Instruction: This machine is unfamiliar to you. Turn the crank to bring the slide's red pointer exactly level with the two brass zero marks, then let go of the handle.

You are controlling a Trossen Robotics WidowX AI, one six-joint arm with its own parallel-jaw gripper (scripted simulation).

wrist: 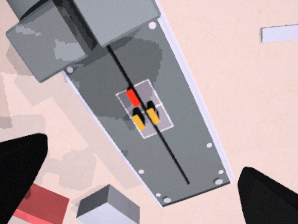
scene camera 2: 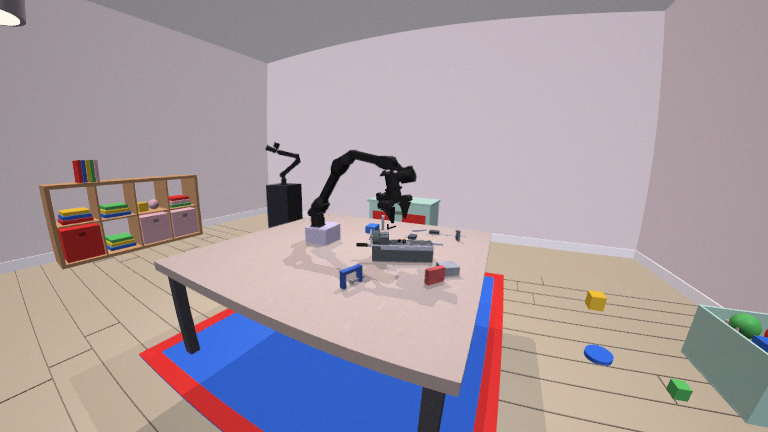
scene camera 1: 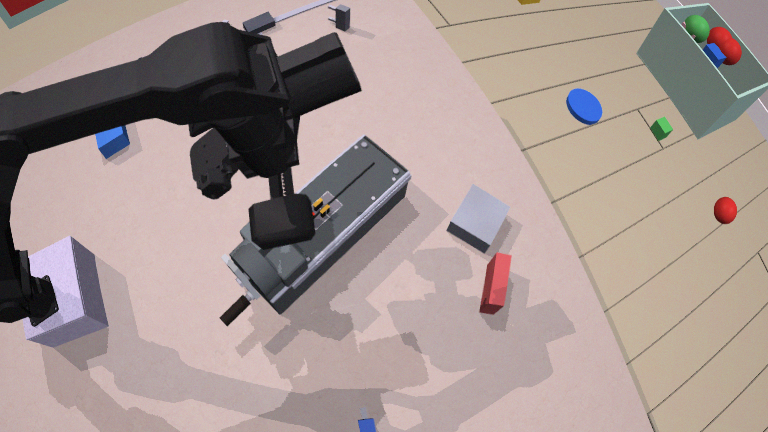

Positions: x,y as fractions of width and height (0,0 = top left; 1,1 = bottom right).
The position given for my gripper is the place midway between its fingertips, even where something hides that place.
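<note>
Gripper (wrist: 0.49,0.72) open, holds nothing. Blue block (scene camera 1: 0.14,0.33), out of frame in the wrist view. Red block (scene camera 1: 0.65,0.67).
</note>
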